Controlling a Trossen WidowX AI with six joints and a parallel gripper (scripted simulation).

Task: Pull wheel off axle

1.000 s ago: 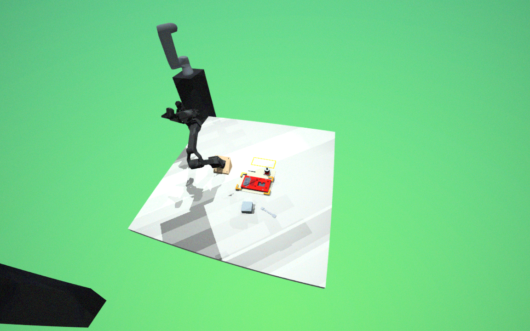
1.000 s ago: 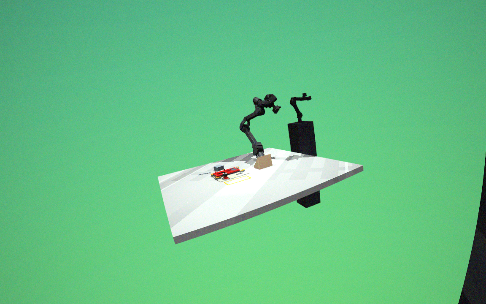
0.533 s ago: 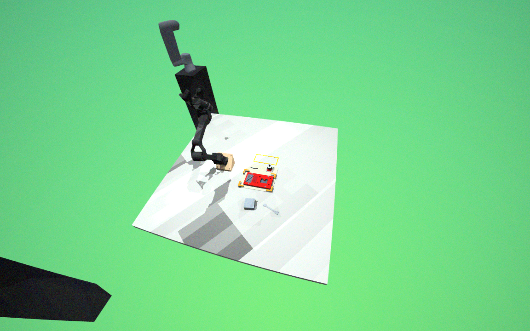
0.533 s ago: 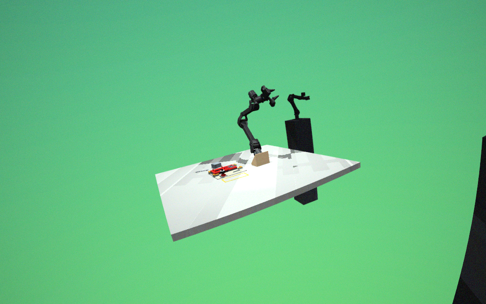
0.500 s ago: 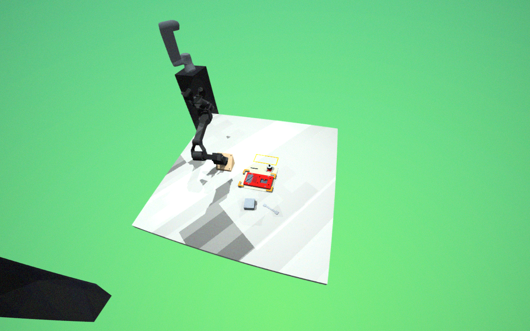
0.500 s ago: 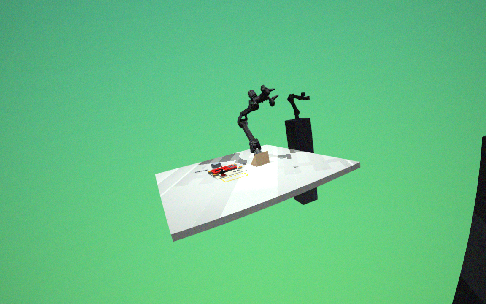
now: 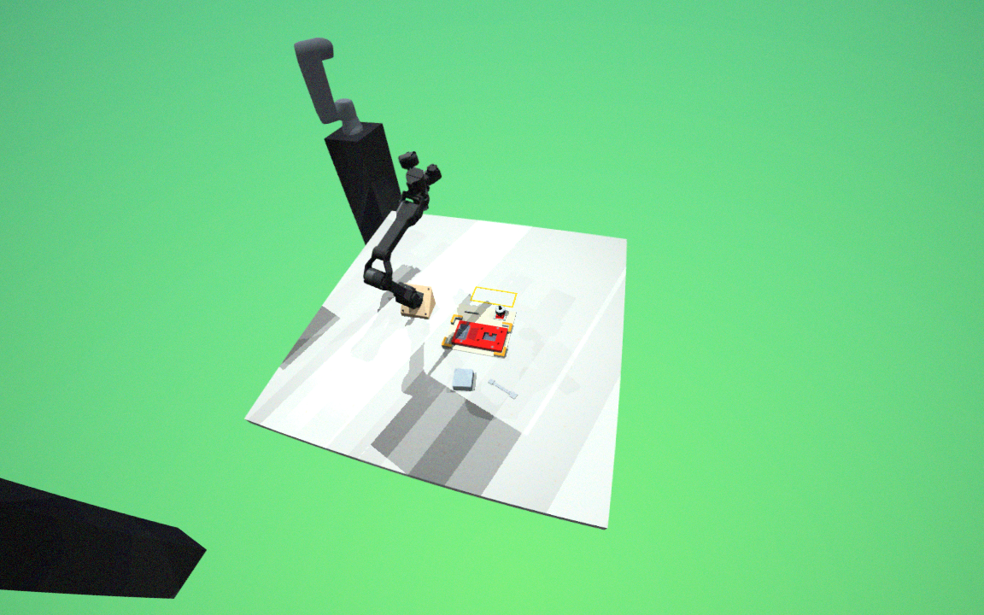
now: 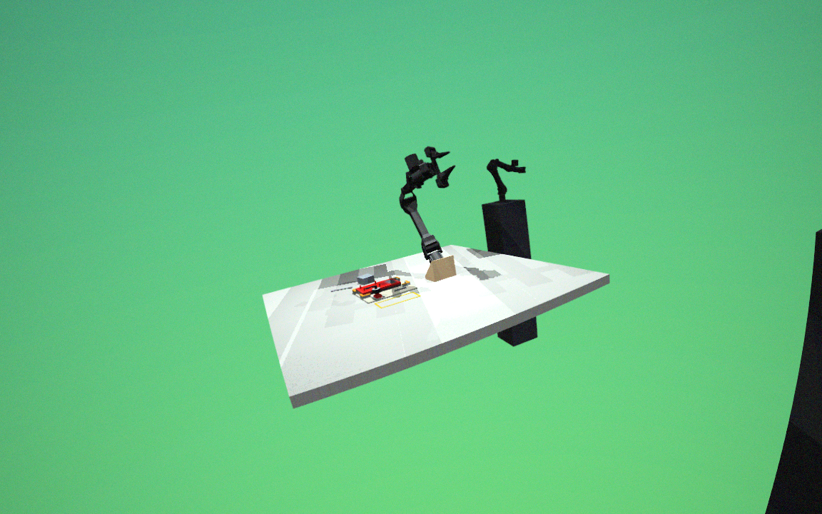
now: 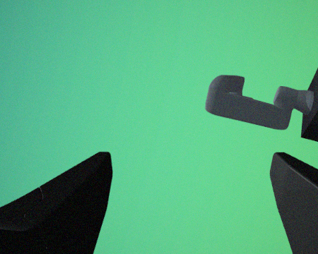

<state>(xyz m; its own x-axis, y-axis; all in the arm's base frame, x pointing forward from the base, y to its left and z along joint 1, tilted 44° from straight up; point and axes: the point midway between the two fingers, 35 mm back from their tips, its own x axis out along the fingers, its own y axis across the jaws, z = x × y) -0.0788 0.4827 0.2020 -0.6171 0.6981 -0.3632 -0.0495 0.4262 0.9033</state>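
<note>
Right now the wheel is 390 mm ahead of my gripper tip, 170 mm to the right of it and 520 mm below it. Also, from my gripper tip: white tool 510 mm ahead, 480 mm to the right, 550 mm below.
</note>
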